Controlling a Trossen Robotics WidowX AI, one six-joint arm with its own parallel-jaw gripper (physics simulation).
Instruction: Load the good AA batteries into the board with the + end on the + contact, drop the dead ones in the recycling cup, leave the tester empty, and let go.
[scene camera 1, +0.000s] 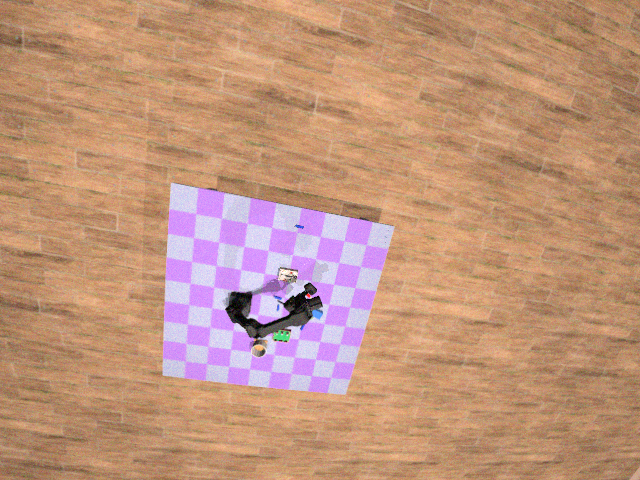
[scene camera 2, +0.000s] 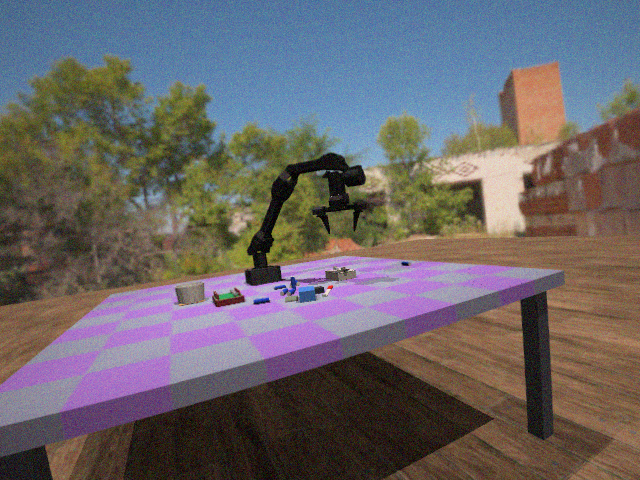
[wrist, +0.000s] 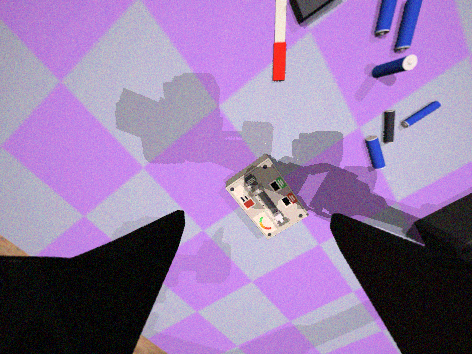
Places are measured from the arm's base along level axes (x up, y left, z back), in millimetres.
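Where they show: gripper, fingertip midpoint: (scene camera 1: 299, 290) (scene camera 2: 341, 232) (wrist: 257, 218); arm's base at its link origin: (scene camera 1: 237, 306) (scene camera 2: 261, 267).
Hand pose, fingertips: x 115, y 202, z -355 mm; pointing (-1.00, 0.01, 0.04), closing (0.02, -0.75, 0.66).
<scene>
Each offset is from my fingertips to the top centre of the thing. "pt": to the spot under its first point.
My gripper (scene camera 2: 342, 231) (wrist: 257, 218) is open and empty, high above the table. Between its fingertips in the wrist view, well below, the beige tester @[dx -130, dy +15, dz +71 mm] (scene camera 1: 287, 274) (scene camera 2: 340, 274) (wrist: 240, 192) shows a dark channel; no blue battery shows in it. Right of it are a short blue cylinder @[dx -159, dy -147, dz +120 mm] (wrist: 375, 152), a thin blue one @[dx -163, dy -218, dz +111 mm] (wrist: 421, 114), an upright blue one @[dx -123, dy -199, dz +27 mm] (wrist: 392, 67) and two lying blue ones @[dx -159, dy -233, dz -27 mm] (wrist: 385, 17) @[dx -159, dy -244, dz +4 mm] (wrist: 409, 25). Another blue cylinder @[dx -159, dy +321, dz +39 mm] (scene camera 1: 299, 226) (scene camera 2: 405, 263) lies at the far edge. The green board @[dx -135, dy -414, dz +68 mm] (scene camera 1: 281, 335) (scene camera 2: 227, 297) stands by the cup @[dx -113, dy -512, dz +205 mm] (scene camera 1: 258, 350) (scene camera 2: 190, 292). Charge and slot contents are unreadable.
A black cylinder @[dx -163, dy -179, dz +99 mm] (wrist: 389, 126) lies among the blue ones. A red-and-white stick @[dx -165, dy -141, dz -105 mm] (wrist: 279, 61) (scene camera 2: 329, 289), a dark block @[pt dx -156, dy -163, dz -82 mm] (wrist: 312, 7) and a blue block @[dx -143, dy -229, dz -137 mm] (scene camera 1: 317, 313) (scene camera 2: 307, 293) are nearby. A blue cylinder @[dx -159, dy -342, dz -62 mm] (scene camera 2: 261, 300) lies right of the board. The arm base (scene camera 2: 263, 275) stands behind.
</scene>
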